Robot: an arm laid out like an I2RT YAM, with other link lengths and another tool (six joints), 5 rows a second.
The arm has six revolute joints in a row. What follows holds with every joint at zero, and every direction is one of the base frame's. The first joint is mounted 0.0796 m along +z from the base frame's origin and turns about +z. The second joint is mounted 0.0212 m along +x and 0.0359 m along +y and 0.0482 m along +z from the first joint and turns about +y. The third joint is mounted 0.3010 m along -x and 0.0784 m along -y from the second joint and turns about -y. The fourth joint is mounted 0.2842 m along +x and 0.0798 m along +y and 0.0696 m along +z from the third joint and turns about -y. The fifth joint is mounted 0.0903 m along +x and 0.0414 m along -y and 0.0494 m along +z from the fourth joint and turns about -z. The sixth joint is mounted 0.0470 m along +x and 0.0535 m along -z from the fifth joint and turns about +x. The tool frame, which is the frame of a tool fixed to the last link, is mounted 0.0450 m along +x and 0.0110 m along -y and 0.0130 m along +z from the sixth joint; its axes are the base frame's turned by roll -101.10, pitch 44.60 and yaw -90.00 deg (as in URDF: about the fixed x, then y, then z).
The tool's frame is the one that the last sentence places.
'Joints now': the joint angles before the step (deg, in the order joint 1, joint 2, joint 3, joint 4, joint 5, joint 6). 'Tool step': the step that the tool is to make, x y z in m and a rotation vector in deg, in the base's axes. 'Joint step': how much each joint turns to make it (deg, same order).
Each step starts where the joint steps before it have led.
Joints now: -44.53, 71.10, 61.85, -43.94, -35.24, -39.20
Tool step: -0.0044, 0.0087, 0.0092, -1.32, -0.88, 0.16
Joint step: 0.72, -2.36, -0.28, -0.36, 0.61, 0.30
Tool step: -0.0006, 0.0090, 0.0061, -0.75, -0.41, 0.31
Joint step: 1.37, -1.59, -0.12, -0.21, 0.88, 0.79
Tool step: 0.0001, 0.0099, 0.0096, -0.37, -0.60, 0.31
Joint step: 1.64, -1.46, 0.61, -0.65, 0.77, 1.31
